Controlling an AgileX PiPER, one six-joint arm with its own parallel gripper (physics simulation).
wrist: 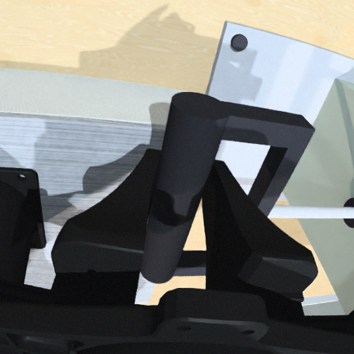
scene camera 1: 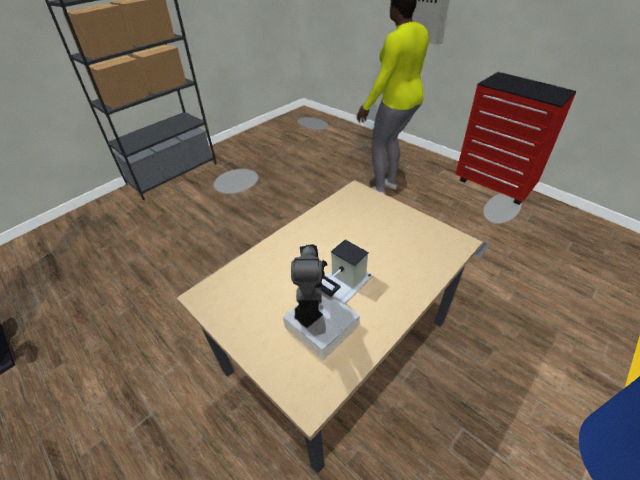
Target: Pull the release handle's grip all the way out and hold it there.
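Observation:
The release handle's black grip point(wrist: 182, 185) is a thick round bar on a rectangular frame. In the wrist view it stands tilted between the two fingers of my gripper point(wrist: 182, 200), which is shut on it. A white rod point(wrist: 310, 212) runs from the frame to a black collar on the pale green housing point(wrist: 320, 165) point(scene camera 1: 349, 266), with a long stretch of rod exposed. In the scene view the black frame point(scene camera 1: 330, 285) shows beside my arm, and the fingers are hidden behind the arm. The housing has a dark top and stands on a light base plate point(wrist: 280, 62).
The arm stands on a grey block point(scene camera 1: 330, 341) on the wooden table point(scene camera 1: 279, 382). The base plate lies close to that block. A person in a yellow top point(scene camera 1: 405, 62) stands behind the table, near a red drawer cabinet point(scene camera 1: 509, 134). A shelf unit point(scene camera 1: 157, 129) stands at the back left.

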